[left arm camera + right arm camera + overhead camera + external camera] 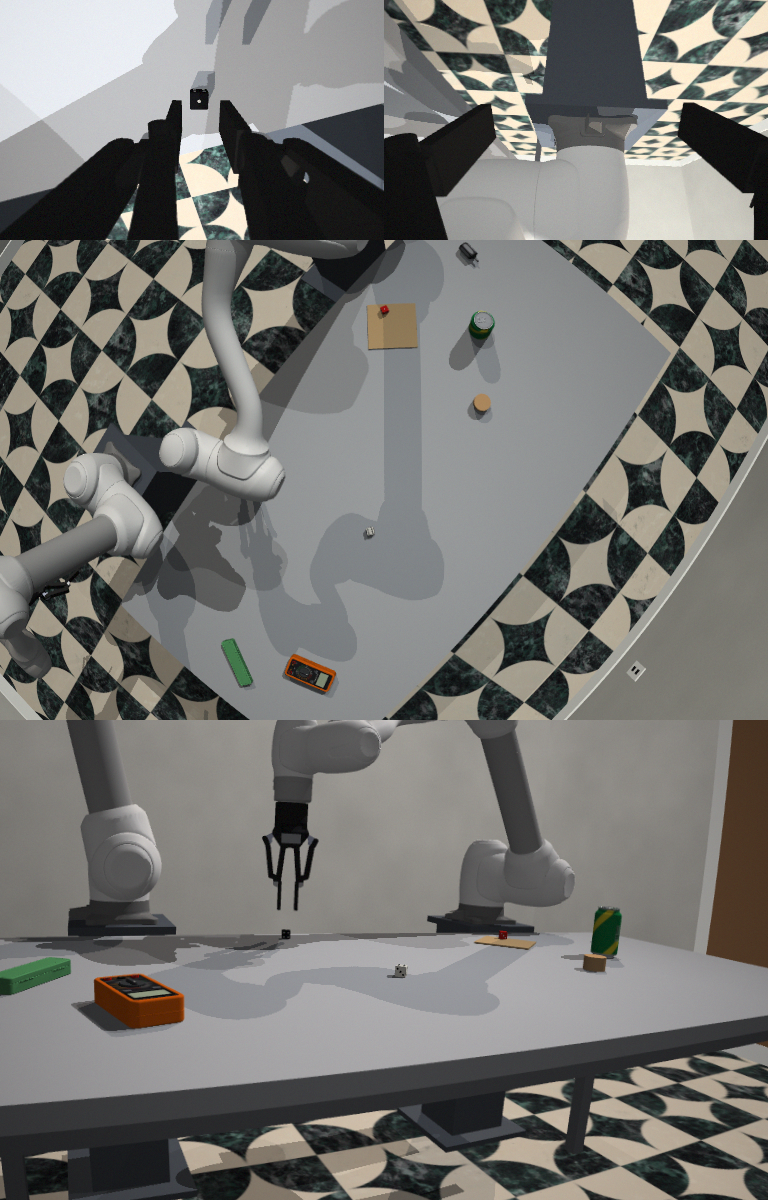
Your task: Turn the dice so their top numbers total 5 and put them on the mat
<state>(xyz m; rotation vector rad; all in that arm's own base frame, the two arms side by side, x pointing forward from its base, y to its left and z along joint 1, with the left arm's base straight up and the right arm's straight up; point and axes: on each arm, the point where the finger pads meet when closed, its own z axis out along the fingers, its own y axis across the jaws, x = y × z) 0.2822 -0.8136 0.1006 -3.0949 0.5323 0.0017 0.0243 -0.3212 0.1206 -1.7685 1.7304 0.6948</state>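
Note:
Right now the red die is 590 mm to the left of my left hand, 90 mm below it and 60 mm ahead of it. The rest, counted from my left hand: tan mat 570 mm to the left, 110 mm ahead, 100 mm below; green block 530 mm to the right, 380 mm ahead, 90 mm below; wooden cylinder 550 mm to the left, 450 mm ahead, 90 mm below.

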